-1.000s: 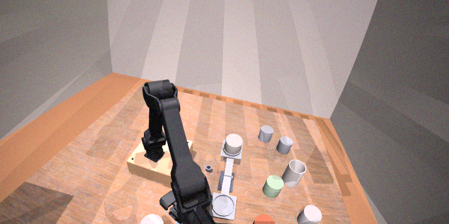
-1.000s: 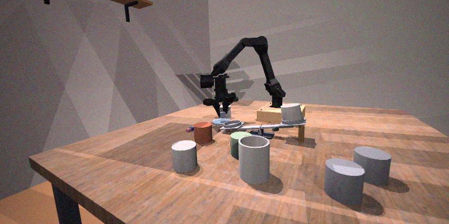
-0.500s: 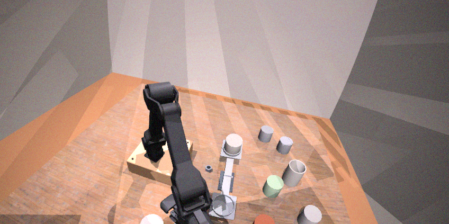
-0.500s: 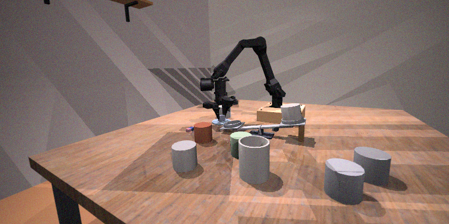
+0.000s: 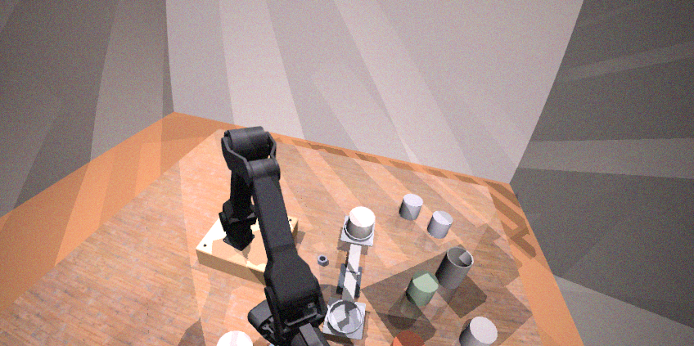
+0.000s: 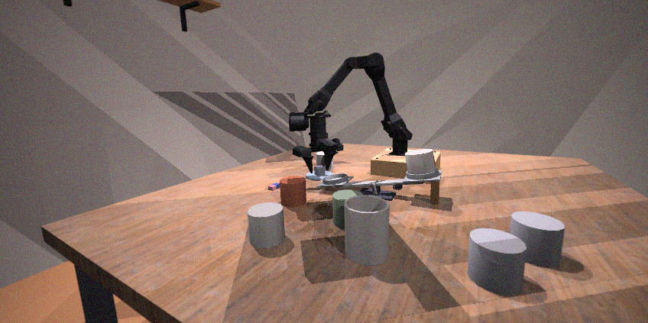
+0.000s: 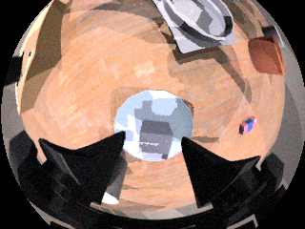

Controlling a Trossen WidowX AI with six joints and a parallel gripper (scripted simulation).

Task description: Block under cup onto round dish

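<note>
Right now my gripper tip is 10 mm above the pale blue round dish. Round my gripper tip: small balance 260 mm to the left, 40 mm ahead, 20 mm above; then small nut 280 mm to the left, 50 mm behind, 10 mm below; then orange cylinder 230 mm ahead, 90 mm to the left, 20 mm above.
</note>
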